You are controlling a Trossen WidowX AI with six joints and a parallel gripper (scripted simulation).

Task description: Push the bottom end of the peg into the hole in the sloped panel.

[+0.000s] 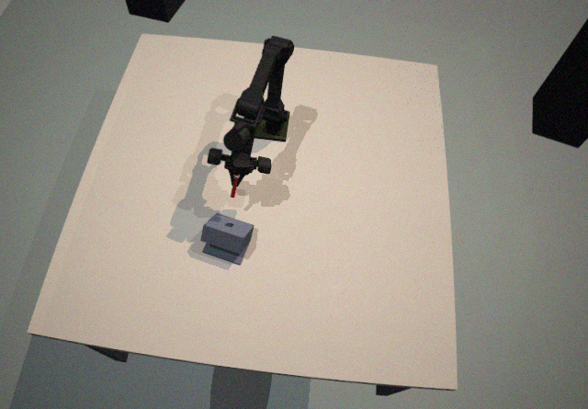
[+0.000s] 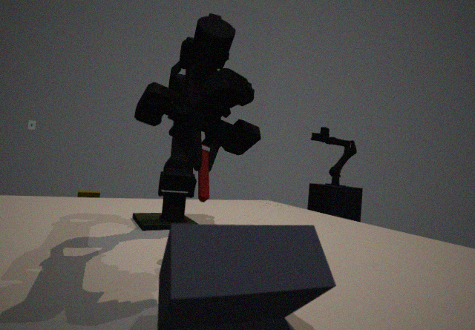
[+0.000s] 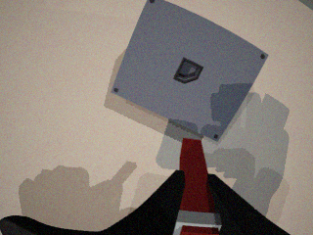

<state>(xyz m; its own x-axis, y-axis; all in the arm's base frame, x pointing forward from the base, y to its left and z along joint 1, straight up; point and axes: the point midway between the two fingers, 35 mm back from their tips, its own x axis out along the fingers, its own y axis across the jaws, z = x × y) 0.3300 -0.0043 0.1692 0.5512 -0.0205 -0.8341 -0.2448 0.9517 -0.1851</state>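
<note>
My gripper tip is now 120 mm short of the blue-grey sloped panel, 20 mm to the right of it and 100 mm above it. From my gripper tip the other things lie so: red peg (10 mm behind, 10 mm above).
</note>
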